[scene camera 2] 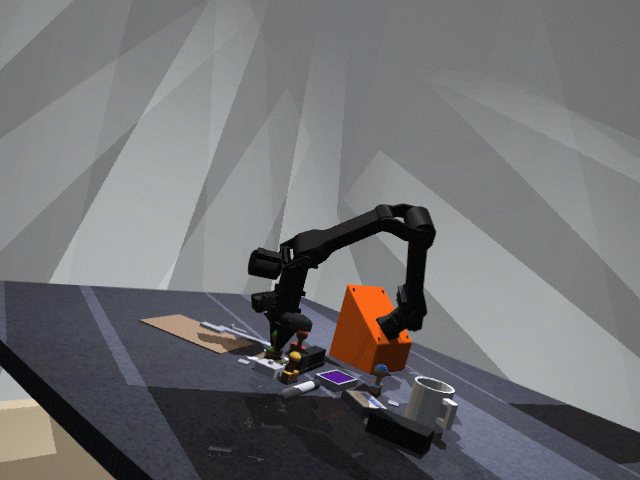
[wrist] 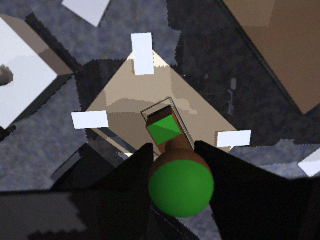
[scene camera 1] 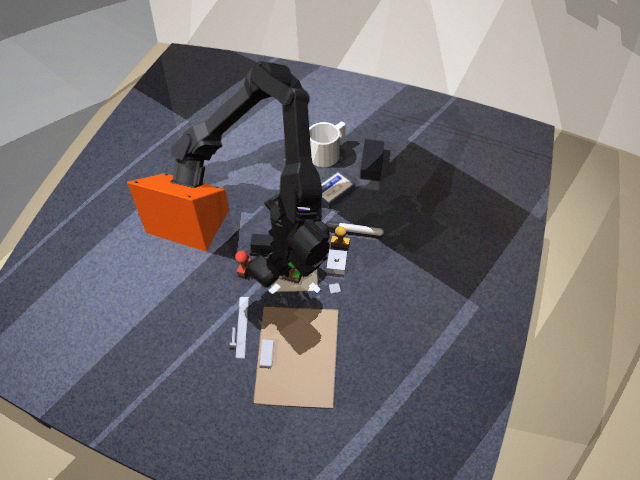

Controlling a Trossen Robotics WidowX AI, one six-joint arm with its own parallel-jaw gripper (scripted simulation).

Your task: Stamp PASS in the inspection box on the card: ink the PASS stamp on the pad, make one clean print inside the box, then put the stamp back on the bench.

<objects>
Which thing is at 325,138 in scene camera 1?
A white mug.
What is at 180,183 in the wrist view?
A green-knobbed stamp.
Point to a card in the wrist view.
At 145,83
</objects>
